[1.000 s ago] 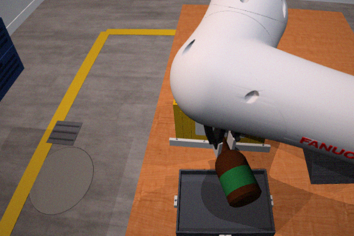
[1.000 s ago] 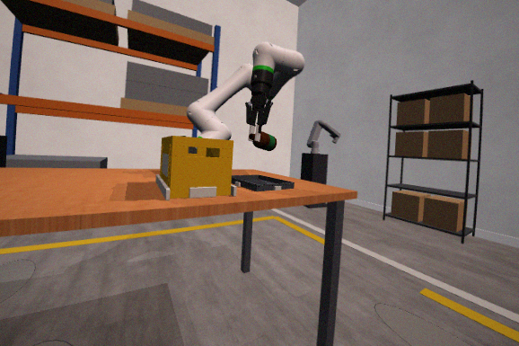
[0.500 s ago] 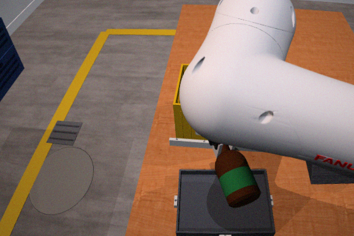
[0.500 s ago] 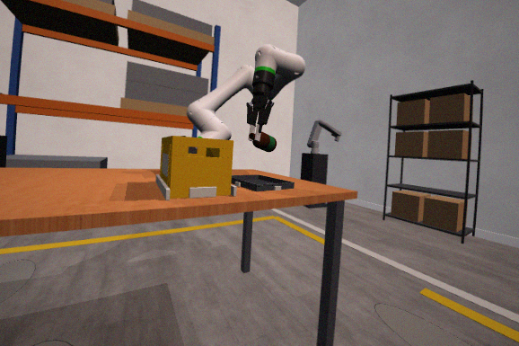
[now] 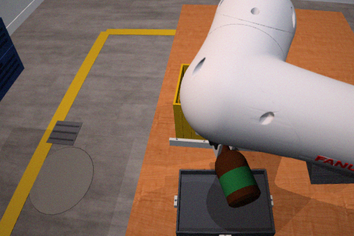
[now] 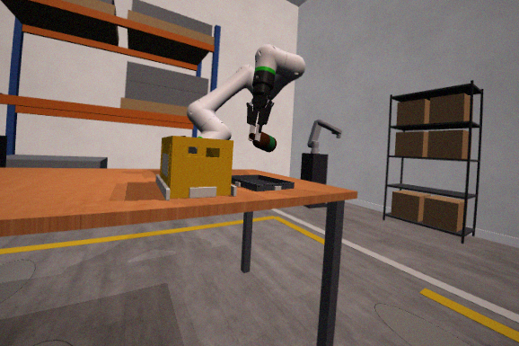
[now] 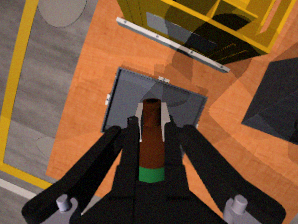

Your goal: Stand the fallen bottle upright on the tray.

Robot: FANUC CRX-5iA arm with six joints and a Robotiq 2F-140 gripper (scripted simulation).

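Right now the bottle is 30 mm behind my hand, 40 mm to the left of it and 30 mm below it. Round my hand: yellow crate 40 mm ahead, 250 mm to the right, 140 mm below; then tray 20 mm behind, 30 mm to the left, 210 mm below.
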